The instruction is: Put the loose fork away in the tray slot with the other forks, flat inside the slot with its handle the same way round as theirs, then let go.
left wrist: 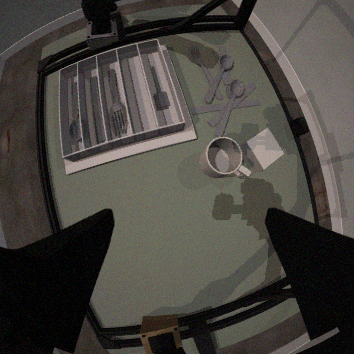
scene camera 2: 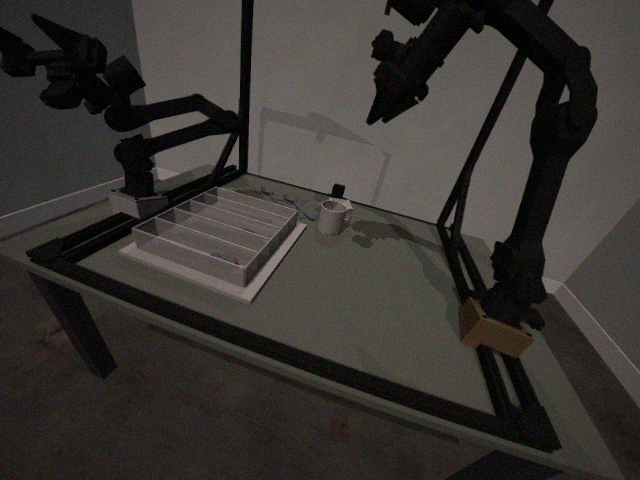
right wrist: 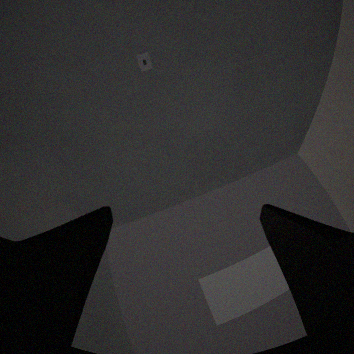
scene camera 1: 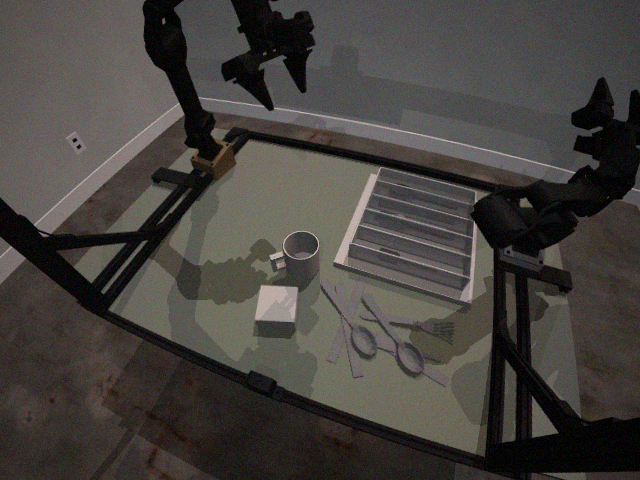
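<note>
The loose fork [scene camera 1: 426, 326] [left wrist: 196, 52] lies on the table at the right side of the cutlery pile in scene camera 1, tines to the right; a spoon crosses its handle. The cutlery tray [scene camera 1: 408, 265] [scene camera 2: 191, 258] stands behind the pile, on a white board. In the left wrist view, the tray fork [left wrist: 119, 112] lies in the middle slot, tines toward the near edge; how many forks are there is hard to tell. My left gripper [scene camera 1: 287, 100] [scene camera 2: 376, 121] [left wrist: 192, 217] is open and empty, high above the table. My right gripper [scene camera 1: 618, 86] [right wrist: 187, 214] is open and empty, raised and facing a wall.
Two loose spoons [scene camera 1: 363, 341] [scene camera 1: 409, 357] and several flat knives are crossed near the fork. A mug [scene camera 1: 301, 260] [scene camera 2: 331, 219] [left wrist: 215, 162] stands left of the tray in scene camera 1, with a white block [scene camera 1: 276, 304] [left wrist: 266, 148] in front of it.
</note>
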